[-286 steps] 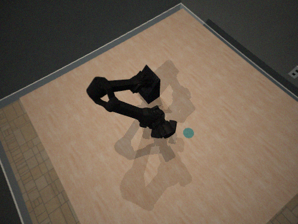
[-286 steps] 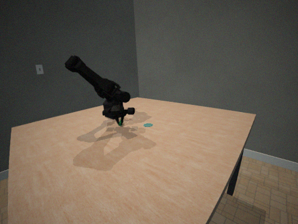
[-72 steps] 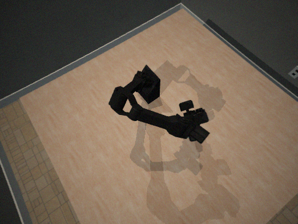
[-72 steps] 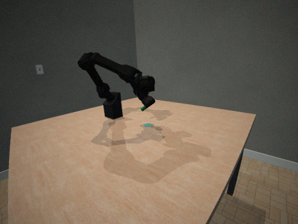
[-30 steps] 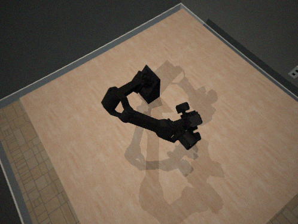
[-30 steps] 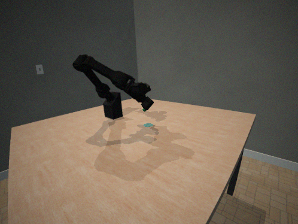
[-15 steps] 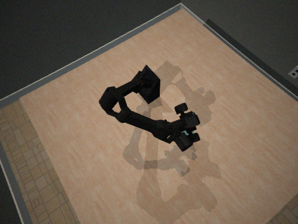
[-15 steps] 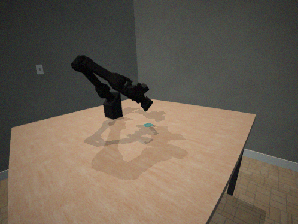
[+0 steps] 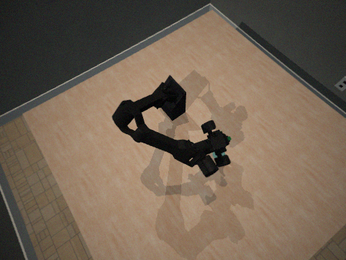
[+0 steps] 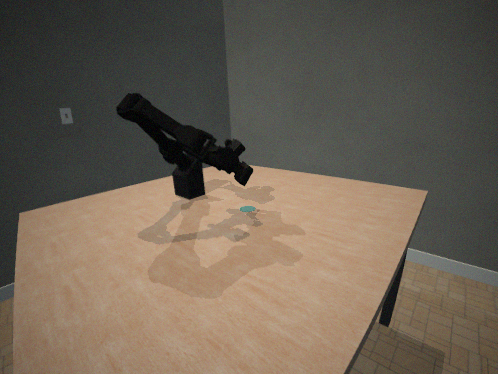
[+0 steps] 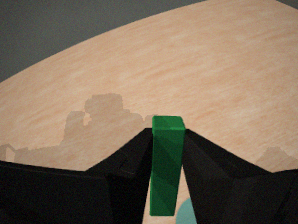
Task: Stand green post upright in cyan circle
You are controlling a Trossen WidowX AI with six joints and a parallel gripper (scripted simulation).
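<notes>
The cyan circle lies 150 mm below my hand and 10 mm ahead of it. Round my hand: green post 30 mm below, 20 mm to the left.
</notes>
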